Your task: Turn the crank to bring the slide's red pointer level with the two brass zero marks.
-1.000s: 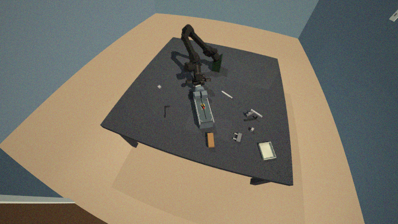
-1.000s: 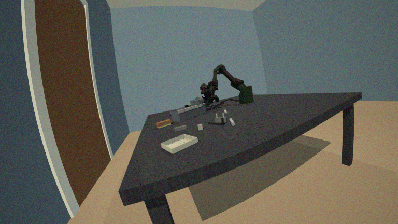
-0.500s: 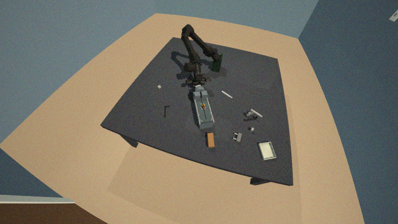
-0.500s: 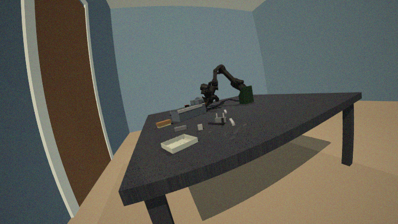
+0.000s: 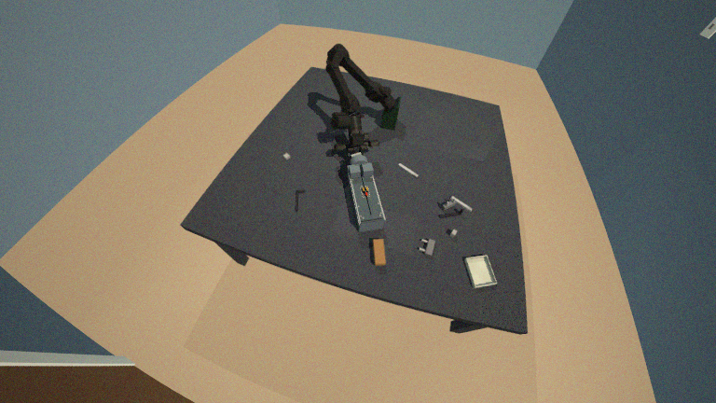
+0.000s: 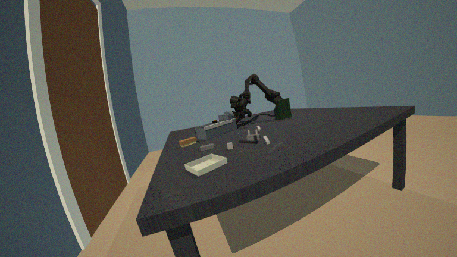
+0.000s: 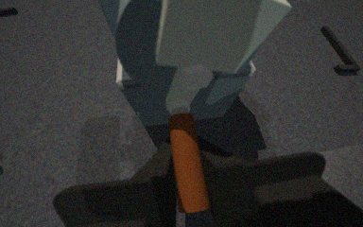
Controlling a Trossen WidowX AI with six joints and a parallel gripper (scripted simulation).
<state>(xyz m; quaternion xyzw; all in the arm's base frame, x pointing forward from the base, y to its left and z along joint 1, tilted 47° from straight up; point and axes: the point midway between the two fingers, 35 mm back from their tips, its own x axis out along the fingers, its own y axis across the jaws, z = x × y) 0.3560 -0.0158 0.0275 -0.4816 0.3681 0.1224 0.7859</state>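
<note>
The crank is 4 cm above my gripper tip. The rest, counted from my gripper tip: orange crank handle: 2 cm behind, 1 cm to the right, 3 cm above; then red pointer: 16 cm ahead, 10 cm to the left, 5 cm above; then orange block: 32 cm ahead, 21 cm to the left, 2 cm below.
</note>
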